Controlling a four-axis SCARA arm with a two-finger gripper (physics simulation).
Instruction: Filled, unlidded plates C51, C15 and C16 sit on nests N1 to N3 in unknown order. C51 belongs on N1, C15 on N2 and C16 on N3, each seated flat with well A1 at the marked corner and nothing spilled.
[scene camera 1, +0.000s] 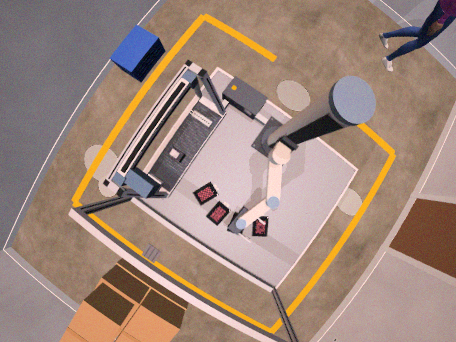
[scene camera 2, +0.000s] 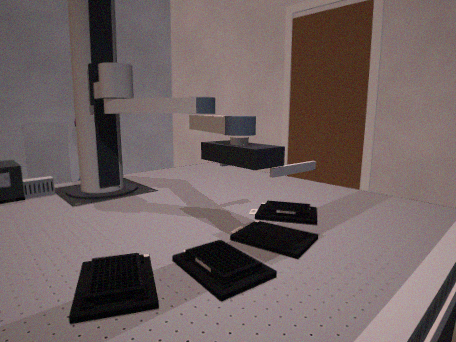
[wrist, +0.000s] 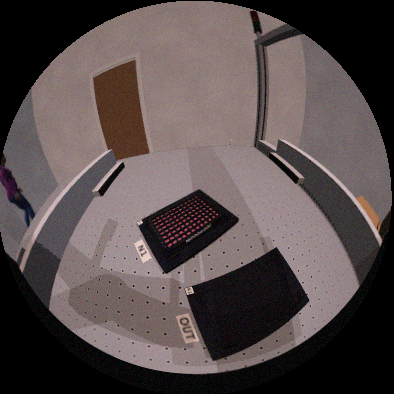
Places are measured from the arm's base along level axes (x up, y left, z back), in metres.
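Where they show: gripper, fingertip midpoint: (scene camera 1: 257, 232) (scene camera 2: 286, 160) (wrist: 196, 145); arm's base, link origin: (scene camera 2: 103, 193).
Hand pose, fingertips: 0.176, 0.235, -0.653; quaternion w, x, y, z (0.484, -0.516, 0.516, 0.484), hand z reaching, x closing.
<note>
Each offset is from my fingertips to the top centre of the thing, as dx, dy, dz. "spot": to the spot under its first point.
My gripper (scene camera 1: 254, 228) (scene camera 2: 259, 167) (wrist: 196, 145) is open and empty, above the table near nests N1 and OUT. A black-framed plate with red-filled wells @[-0.137, +0.044, +0.024] (scene camera 1: 260, 226) (scene camera 2: 286, 206) (wrist: 185, 220) sits on nest N1 @[spot: -0.151, -0.038, +0.058] (wrist: 165, 264) and looks flat. Its side label is too small to read. The bare black nest OUT @[-0.147, -0.117, -0.060] (scene camera 2: 275, 237) (wrist: 247, 300) lies beside it. A second filled plate @[-0.137, -0.293, -0.077] (scene camera 1: 218, 213) (scene camera 2: 220, 257) and a third @[-0.137, -0.462, -0.004] (scene camera 1: 205, 193) (scene camera 2: 115, 270) sit on the two nests farther along the row. Their codes and the A1 well corners cannot be read.
The arm's column (scene camera 1: 312, 120) (scene camera 2: 95, 140) stands at the table's back. A gantry unit with a dark deck @[spot: -0.043, -0.796, +0.117] (scene camera 1: 175, 155) is at the left in scene camera 1. A dark grey box @[spot: -0.048, -0.629, +0.765] (scene camera 1: 245, 96) is at the table's edge. A person (scene camera 1: 415, 37) (wrist: 15, 192) stands outside the table.
</note>
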